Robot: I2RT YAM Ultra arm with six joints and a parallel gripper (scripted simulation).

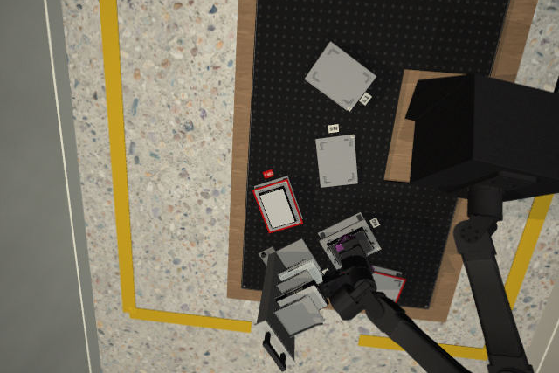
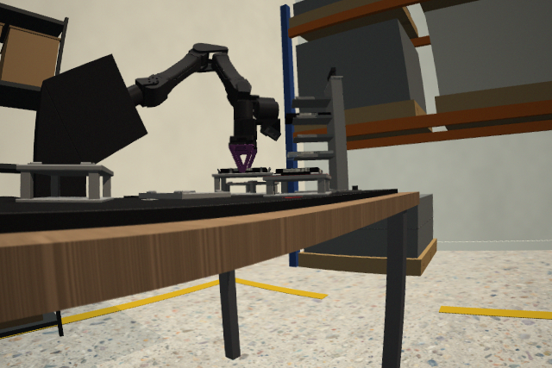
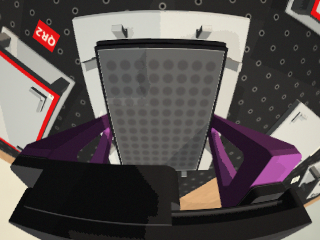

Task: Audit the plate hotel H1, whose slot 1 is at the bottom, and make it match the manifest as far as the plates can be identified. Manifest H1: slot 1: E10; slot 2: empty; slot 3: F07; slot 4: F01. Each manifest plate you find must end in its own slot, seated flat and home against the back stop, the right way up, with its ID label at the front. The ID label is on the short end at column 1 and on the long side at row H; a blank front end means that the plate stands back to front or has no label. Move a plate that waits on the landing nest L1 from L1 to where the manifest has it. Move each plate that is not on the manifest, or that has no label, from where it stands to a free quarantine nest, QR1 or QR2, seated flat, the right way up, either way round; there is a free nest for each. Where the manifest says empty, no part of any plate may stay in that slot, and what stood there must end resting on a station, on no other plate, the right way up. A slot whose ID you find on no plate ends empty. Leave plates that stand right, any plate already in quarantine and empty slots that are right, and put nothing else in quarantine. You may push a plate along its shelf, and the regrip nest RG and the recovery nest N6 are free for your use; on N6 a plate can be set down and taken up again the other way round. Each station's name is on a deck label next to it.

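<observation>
Right now my hand is 10 mm above the regrip nest RG. From my hand the other things lie so: quarantine nest QR2 (150 mm to the left, 140 mm behind, 30 mm below); H1 deck label (160 mm to the left, 70 mm below, 40 mm ahead); white well plate (140 mm ahead, 120 mm to the left, 40 mm above).
</observation>
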